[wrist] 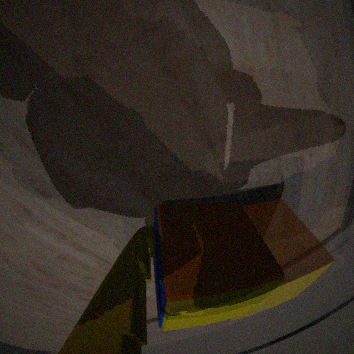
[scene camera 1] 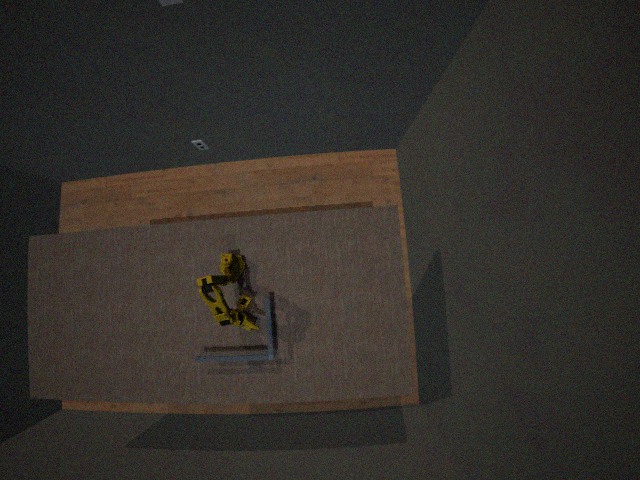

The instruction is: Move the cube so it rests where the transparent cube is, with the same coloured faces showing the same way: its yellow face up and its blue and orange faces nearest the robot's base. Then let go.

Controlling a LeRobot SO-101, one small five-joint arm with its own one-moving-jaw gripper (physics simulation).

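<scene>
The cube is low right of centre in the wrist view, a dark orange face towards the camera, a narrow blue face at its left and a yellow face along its lower edge. The transparent cube overlaps much of it and extends out to its right, with matching orange and yellow faces. My gripper is fully open. Its notched fixed jaw stands just left of the cube's blue face, with a narrow gap between; the moving jaw is outside the wrist view. The cubes cannot be made out clearly in the scene view.
Two thin blue-grey bars, one right of the gripper and one below it, form a corner on the grey-brown mat. The mat lies over a wooden table. The arm's shadow falls over the cube and the surface beyond.
</scene>
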